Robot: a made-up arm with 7 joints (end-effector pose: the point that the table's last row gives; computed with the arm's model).
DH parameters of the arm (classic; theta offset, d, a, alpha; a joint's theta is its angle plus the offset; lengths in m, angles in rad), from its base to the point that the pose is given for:
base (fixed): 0 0.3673 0.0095 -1.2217
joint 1: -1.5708 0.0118 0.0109 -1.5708
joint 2: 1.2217 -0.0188 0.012 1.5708
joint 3: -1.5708 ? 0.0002 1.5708
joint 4: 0 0.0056 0.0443 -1.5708
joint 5: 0 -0.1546 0.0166 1.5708
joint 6: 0 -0.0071 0.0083 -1.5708
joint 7: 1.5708 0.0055 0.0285 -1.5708
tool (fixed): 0 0.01 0 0
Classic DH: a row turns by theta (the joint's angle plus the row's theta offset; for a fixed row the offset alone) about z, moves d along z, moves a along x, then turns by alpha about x.
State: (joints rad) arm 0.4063 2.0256 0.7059 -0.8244 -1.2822 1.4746 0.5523
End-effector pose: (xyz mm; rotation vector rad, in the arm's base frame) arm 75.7 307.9 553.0 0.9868 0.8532 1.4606
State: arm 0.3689 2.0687 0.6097 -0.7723 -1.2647 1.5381 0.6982
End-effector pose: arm 76.6 305.2 562.8 1.0837 0.7309 1.4581
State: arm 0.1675 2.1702 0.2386 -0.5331 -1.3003 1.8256 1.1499
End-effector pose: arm 44.0 298.4 595.0 1.4568 0.3467 1.6356
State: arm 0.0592 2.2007 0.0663 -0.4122 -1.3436 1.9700 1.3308
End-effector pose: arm 18.6 292.7 606.0 1.6778 0.2205 1.7431
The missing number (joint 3, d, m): -0.1797
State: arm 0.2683 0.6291 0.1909 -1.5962 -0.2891 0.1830 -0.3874
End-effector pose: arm 74.2 161.5 146.8 0.6526 1.3193 -1.1298
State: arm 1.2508 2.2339 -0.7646 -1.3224 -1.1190 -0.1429 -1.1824
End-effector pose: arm 74.0 332.3 401.0 -0.6215 -0.2302 0.5861
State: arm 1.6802 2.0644 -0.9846 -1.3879 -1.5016 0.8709 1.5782
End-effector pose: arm -88.4 283.8 405.1 0.0316 -2.4324 1.4262
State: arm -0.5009 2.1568 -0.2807 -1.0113 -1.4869 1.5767 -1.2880
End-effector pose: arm 20.3 264.1 550.0 -0.7008 1.5861 2.5761
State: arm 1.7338 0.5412 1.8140 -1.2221 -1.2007 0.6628 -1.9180
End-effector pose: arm -229.1 84.8 531.0 1.2207 -1.3078 -0.6719
